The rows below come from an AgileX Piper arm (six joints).
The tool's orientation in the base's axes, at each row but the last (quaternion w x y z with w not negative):
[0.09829 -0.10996 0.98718 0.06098]
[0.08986 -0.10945 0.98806 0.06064]
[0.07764 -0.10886 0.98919 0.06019]
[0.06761 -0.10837 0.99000 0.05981]
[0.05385 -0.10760 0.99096 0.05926]
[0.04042 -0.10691 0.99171 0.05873]
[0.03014 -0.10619 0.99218 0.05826]
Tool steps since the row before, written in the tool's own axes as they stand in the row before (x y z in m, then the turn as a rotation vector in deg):
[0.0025 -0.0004 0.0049 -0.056 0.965 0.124]
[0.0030 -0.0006 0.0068 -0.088 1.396 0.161]
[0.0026 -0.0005 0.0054 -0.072 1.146 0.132]
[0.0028 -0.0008 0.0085 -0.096 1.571 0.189]
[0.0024 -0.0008 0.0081 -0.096 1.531 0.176]
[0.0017 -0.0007 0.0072 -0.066 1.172 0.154]
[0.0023 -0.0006 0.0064 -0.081 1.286 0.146]
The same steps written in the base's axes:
[-0.0014 -0.0002 -0.0053 -0.145 0.964 -0.014]
[-0.0016 -0.0002 -0.0073 -0.206 1.393 -0.001]
[-0.0016 -0.0003 -0.0058 -0.170 1.143 0.000]
[-0.0015 -0.0002 -0.0089 -0.234 1.568 -0.009]
[-0.0014 -0.0002 -0.0084 -0.227 1.527 0.000]
[-0.0010 -0.0001 -0.0074 -0.179 1.170 -0.020]
[-0.0018 -0.0003 -0.0066 -0.190 1.283 0.002]

